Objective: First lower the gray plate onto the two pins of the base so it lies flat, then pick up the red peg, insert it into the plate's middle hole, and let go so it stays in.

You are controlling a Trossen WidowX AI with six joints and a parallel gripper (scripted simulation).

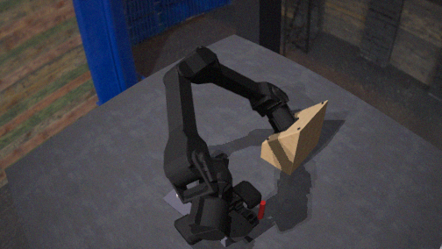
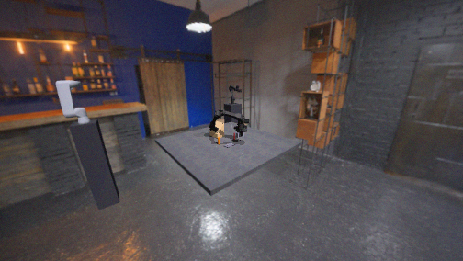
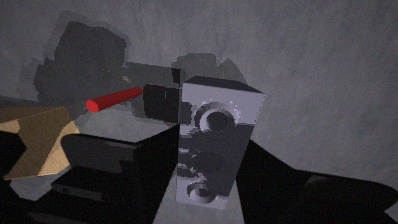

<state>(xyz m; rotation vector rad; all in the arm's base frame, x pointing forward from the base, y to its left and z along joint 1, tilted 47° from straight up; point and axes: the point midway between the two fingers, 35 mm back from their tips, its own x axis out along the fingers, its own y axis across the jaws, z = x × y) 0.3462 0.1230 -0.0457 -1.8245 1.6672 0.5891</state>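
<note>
The red peg lies 12 cm behind my gripper tip, 1 cm to the left of it and 4 cm below it. Also, from my gripper tip: orange cylinder: 11 cm behind, 23 cm to the right, 4 cm below; then plate: 3 cm above.
</note>
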